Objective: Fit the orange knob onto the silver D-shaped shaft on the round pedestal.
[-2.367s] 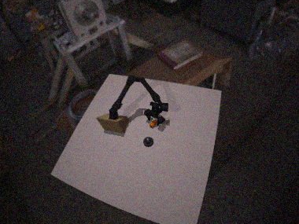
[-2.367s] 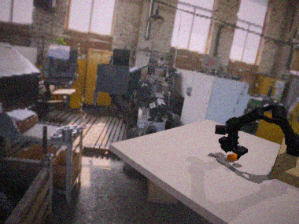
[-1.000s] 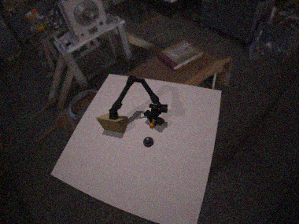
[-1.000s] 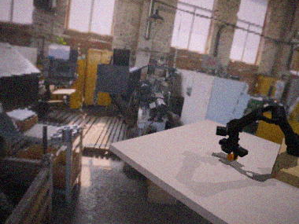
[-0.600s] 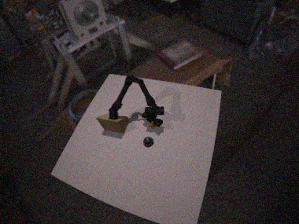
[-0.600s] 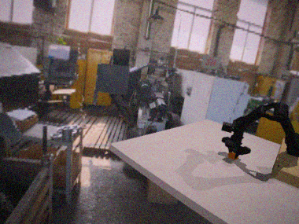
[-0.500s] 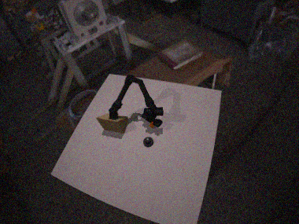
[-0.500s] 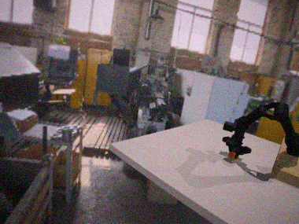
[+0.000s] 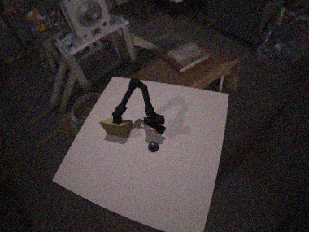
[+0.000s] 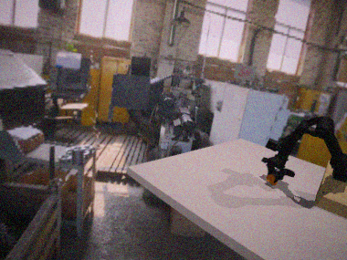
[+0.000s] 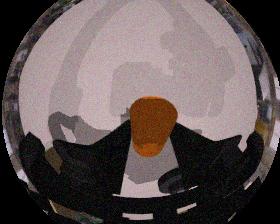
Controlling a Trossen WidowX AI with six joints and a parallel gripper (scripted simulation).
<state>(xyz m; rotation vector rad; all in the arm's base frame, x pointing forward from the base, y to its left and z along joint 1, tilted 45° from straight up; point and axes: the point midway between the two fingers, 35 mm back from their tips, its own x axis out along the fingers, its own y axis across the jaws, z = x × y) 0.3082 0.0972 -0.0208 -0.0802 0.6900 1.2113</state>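
Now: the round dark pedestal 1 cm behind my gripper tip and 16 cm to the right of it. Round my gripper tip: orange knob 1 cm above.
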